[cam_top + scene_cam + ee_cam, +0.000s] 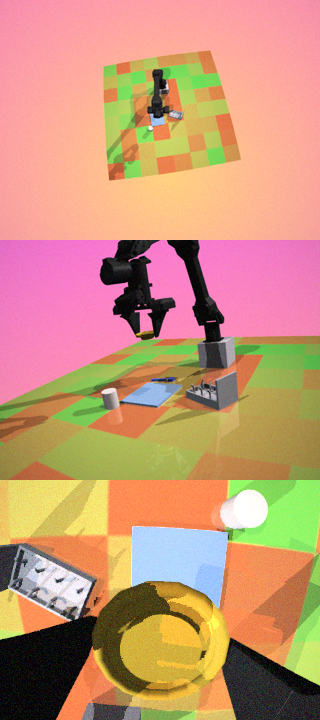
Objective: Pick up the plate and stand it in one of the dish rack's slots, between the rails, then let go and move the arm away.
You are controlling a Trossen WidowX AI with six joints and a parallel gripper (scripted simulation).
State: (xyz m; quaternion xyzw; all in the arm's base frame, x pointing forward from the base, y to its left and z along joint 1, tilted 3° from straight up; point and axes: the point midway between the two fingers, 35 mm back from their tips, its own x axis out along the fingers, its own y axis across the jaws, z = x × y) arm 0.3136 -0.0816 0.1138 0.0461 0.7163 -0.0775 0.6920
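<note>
Right now my gripper tip is 10 mm past the grey dish rack, 160 mm to the right of it and 160 mm above it. Also, from my gripper tip: light blue mat: 10 mm behind, 30 mm to the right, 180 mm below; then white cylinder: 90 mm ahead, 100 mm to the right, 160 mm below; then yellow plate: 10 mm above.
</note>
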